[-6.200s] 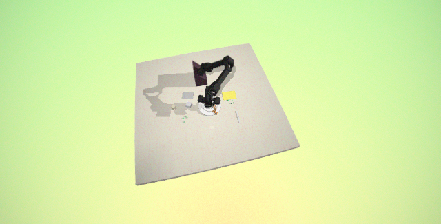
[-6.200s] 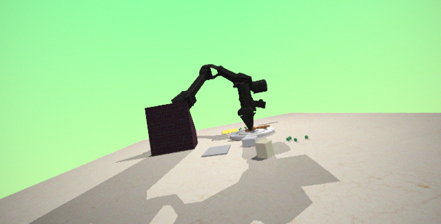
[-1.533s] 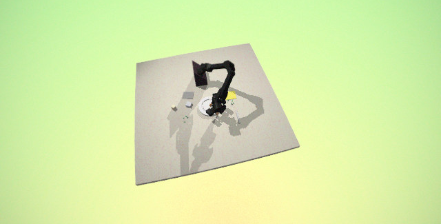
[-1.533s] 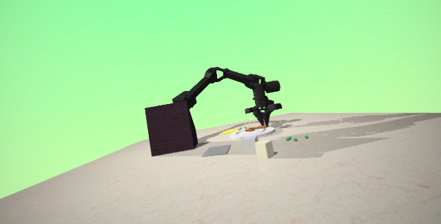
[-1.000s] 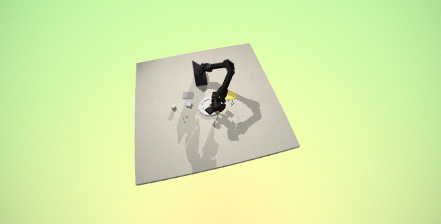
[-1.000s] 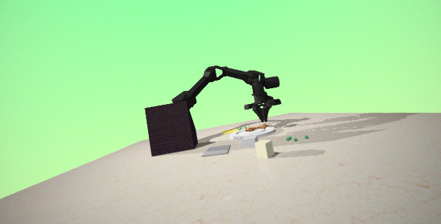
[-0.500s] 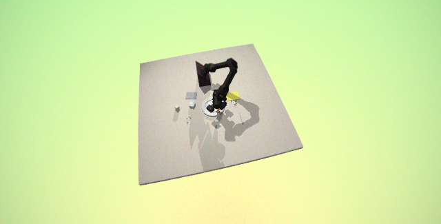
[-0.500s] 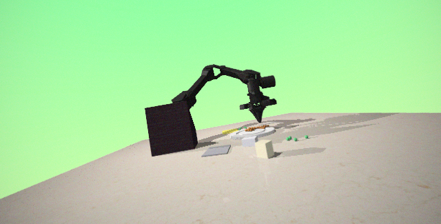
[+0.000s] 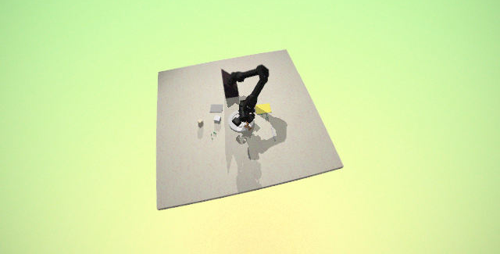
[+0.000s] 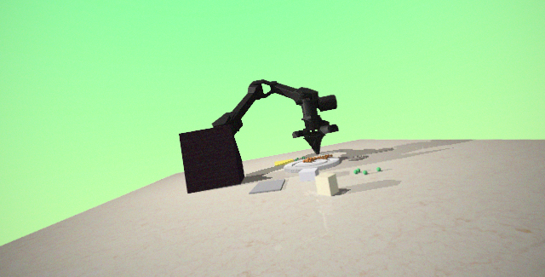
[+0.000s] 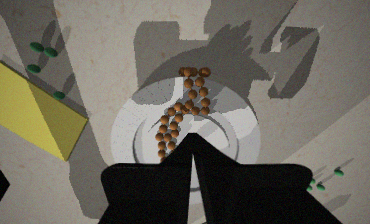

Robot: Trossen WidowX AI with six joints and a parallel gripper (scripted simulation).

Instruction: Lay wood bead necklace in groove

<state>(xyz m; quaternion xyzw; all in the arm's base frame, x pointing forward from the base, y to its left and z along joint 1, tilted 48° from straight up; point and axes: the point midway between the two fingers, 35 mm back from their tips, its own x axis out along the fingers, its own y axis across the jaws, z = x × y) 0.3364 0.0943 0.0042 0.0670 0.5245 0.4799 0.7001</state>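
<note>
My gripper tip is 40 mm past the round white bead board, 20 mm to the left of it and 20 mm above it. Round my gripper tip: thin white strip (200 mm to the left, 110 mm ahead, 30 mm below); then yellow card (170 mm to the left, 120 mm behind, 30 mm below); then grey flat plate (200 mm to the right, 190 mm behind, 30 mm below).
</note>
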